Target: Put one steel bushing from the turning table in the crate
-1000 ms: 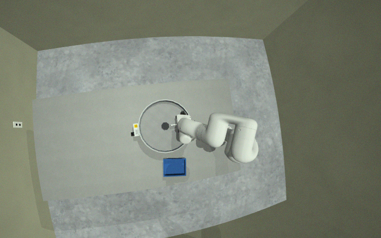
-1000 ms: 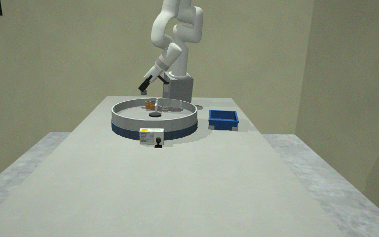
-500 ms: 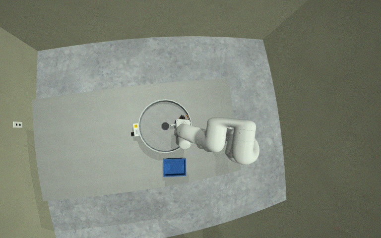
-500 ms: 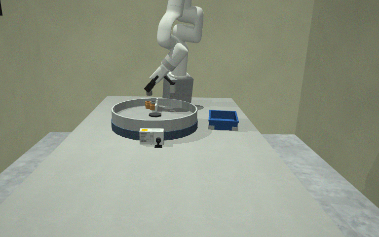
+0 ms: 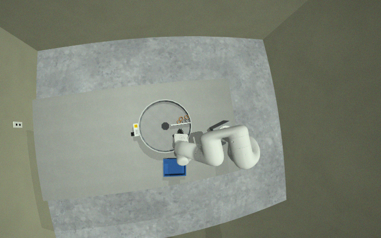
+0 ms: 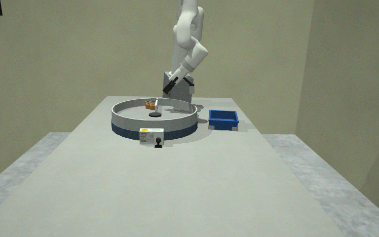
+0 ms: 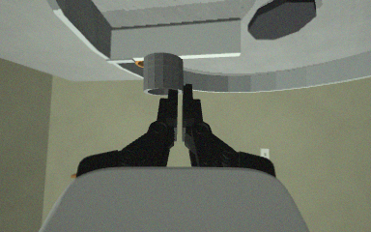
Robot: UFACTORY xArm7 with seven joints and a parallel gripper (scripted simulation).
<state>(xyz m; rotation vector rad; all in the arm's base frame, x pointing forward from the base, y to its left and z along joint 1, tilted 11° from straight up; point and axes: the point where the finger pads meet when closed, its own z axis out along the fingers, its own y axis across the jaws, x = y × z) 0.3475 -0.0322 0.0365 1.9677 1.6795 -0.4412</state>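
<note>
Now: hand 4 cm short of the blue crate, 30 cm to the right of it and 14 cm above it. Also, from my hand: round turning table 11 cm ahead, 5 cm to the right, 11 cm below.
</note>
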